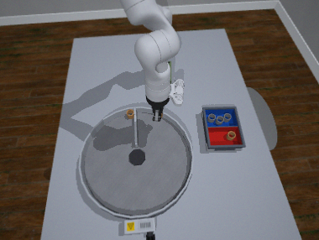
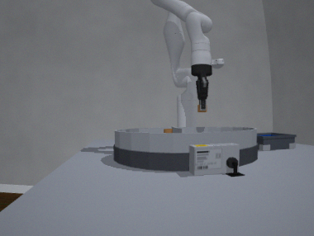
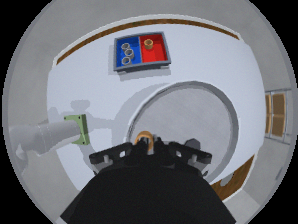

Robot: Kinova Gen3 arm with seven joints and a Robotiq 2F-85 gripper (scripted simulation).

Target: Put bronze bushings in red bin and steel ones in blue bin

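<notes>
The bin lies 20 mm behind my hand, 270 mm to the left of it and 140 mm below it. From my hand the other things lie so: round grey turntable 130 mm ahead, 80 mm to the right, 110 mm below.
</notes>
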